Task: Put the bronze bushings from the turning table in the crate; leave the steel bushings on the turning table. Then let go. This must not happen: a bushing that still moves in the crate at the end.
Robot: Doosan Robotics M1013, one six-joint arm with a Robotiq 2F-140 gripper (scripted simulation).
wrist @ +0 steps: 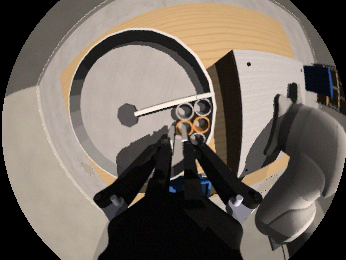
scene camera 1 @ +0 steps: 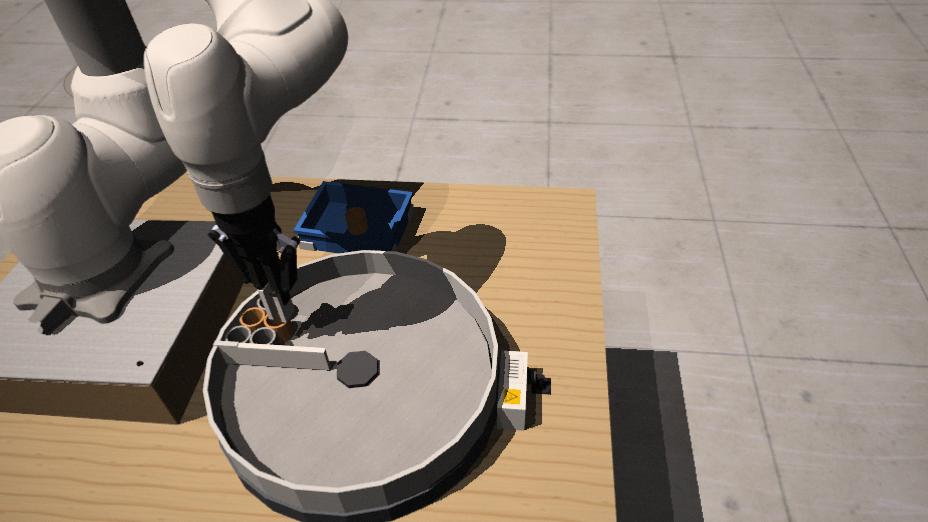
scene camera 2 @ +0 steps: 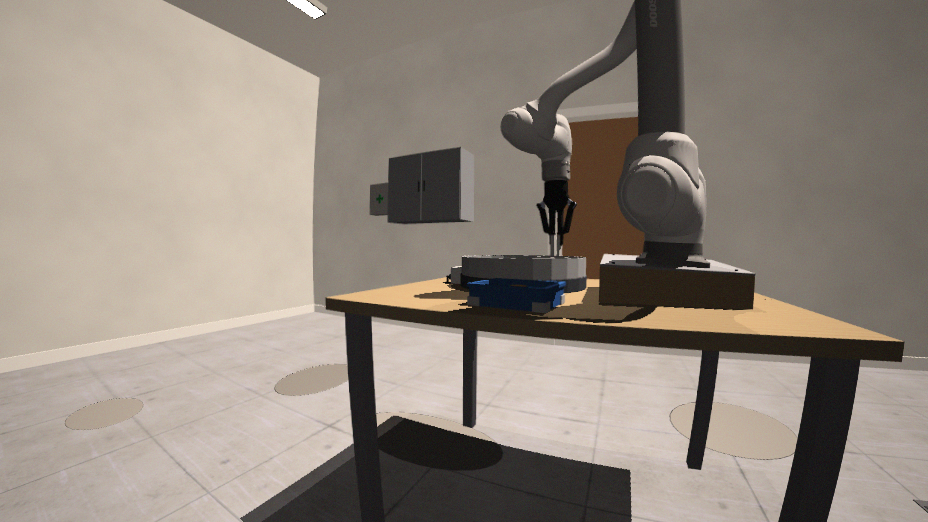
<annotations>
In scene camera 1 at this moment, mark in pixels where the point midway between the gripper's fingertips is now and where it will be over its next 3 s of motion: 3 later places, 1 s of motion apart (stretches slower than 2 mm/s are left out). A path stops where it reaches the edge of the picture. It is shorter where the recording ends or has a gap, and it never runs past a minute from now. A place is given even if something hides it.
My gripper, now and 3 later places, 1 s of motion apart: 282,314; 285,323; 280,311; 277,284
</annotations>
